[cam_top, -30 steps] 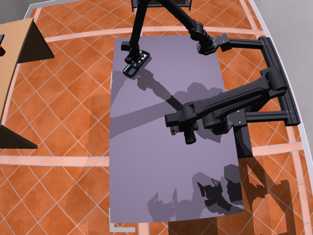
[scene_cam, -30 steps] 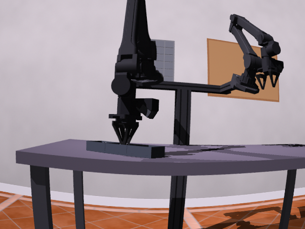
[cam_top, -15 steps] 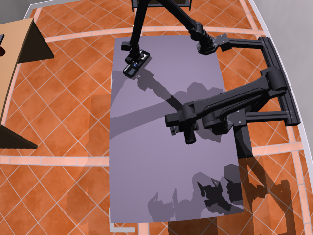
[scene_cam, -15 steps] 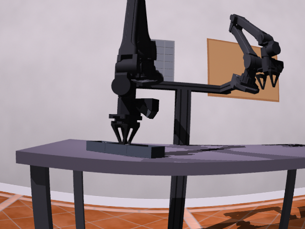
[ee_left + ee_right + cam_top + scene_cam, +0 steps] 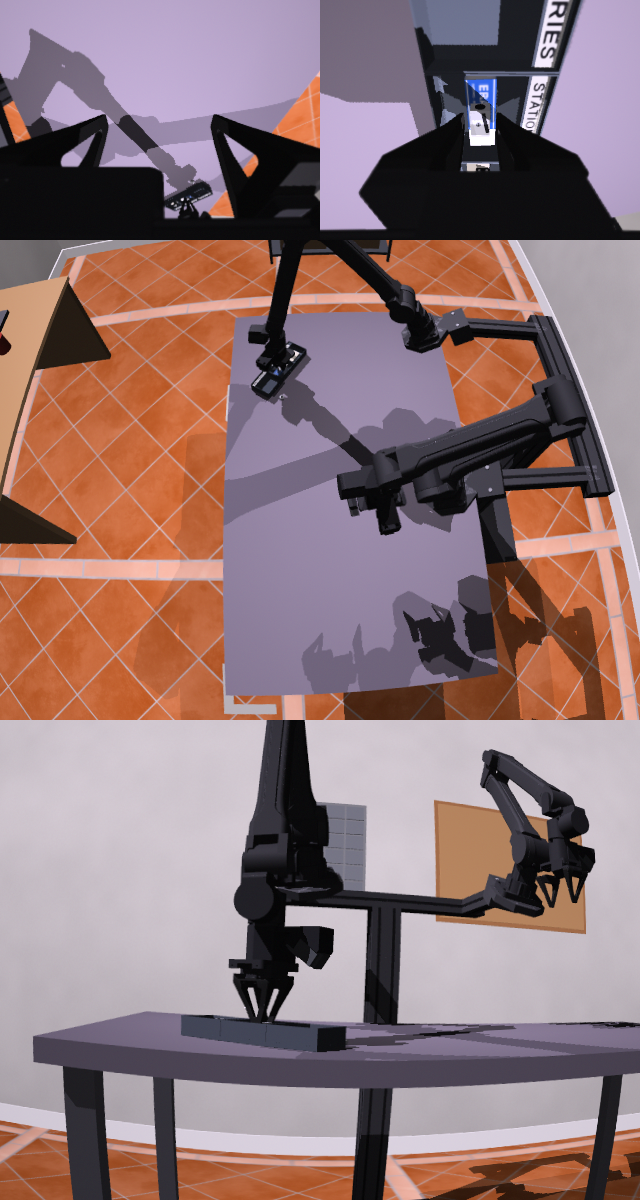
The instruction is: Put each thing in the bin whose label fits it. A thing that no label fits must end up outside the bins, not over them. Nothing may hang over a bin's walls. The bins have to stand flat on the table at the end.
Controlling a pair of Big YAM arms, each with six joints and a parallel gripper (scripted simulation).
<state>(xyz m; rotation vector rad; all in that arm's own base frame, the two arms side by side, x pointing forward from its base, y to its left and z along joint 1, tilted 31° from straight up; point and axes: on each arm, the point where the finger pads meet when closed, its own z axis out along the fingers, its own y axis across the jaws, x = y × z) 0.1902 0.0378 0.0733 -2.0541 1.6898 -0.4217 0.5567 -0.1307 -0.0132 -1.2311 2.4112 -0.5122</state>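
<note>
Right now my right hand is 2 cm above the bin row and 1 cm short of it. From my right hand the other things lie so: white card (7 cm to the right, 5 cm behind, 2 cm below).
</note>
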